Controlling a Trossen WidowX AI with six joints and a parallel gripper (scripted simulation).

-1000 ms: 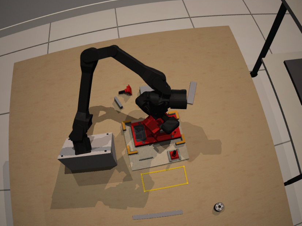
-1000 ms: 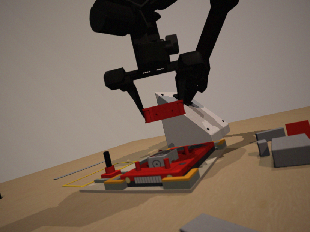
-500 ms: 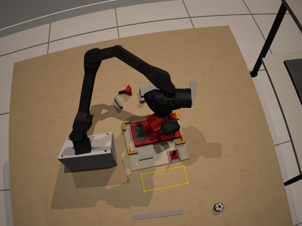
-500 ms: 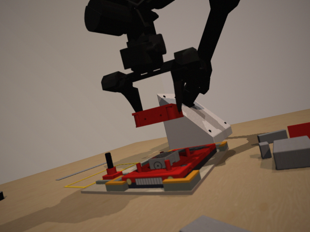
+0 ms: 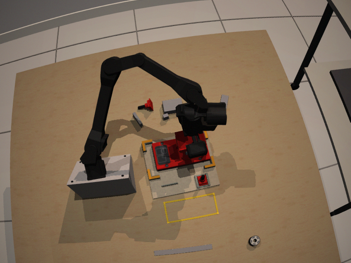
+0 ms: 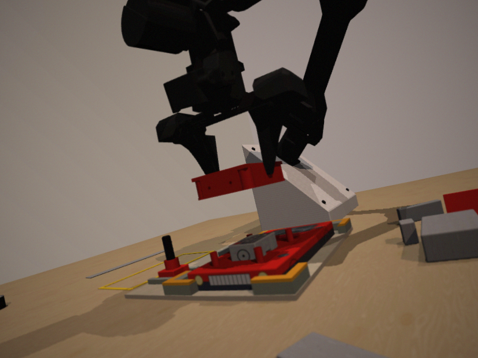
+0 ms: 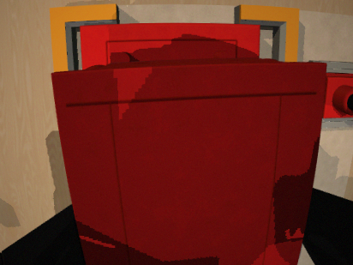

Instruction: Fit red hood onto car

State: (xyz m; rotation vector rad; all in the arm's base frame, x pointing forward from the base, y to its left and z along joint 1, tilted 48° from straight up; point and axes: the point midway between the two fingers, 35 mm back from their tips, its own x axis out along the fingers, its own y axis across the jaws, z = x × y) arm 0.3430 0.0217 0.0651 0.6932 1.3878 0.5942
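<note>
Now: gripper tip 8 cm above the grey engine block and 1 cm short of it. Also, from my gripper tip: red hood (1 cm above); then grey wedge (16 cm to the left, 10 cm below, 5 cm behind); then grey strip (37 cm to the right, 13 cm behind, 11 cm below).
</note>
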